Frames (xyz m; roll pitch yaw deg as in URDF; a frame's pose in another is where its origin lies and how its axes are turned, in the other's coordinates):
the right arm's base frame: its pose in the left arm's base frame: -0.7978 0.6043 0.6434 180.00 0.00 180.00
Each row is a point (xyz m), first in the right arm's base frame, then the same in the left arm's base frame.
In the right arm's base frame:
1: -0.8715 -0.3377 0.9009
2: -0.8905 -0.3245 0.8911
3: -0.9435 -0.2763 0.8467
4: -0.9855 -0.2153 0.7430
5: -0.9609 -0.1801 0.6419
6: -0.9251 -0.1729 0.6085
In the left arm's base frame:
1: 0.0737 0.2666 -0.2575
2: 0.0927 0.2798 -0.2477
3: 0.1457 0.3280 -0.2033
4: 0.1877 0.3890 -0.0996
5: 0.1631 0.4242 0.0015
6: 0.1273 0.4314 0.0349

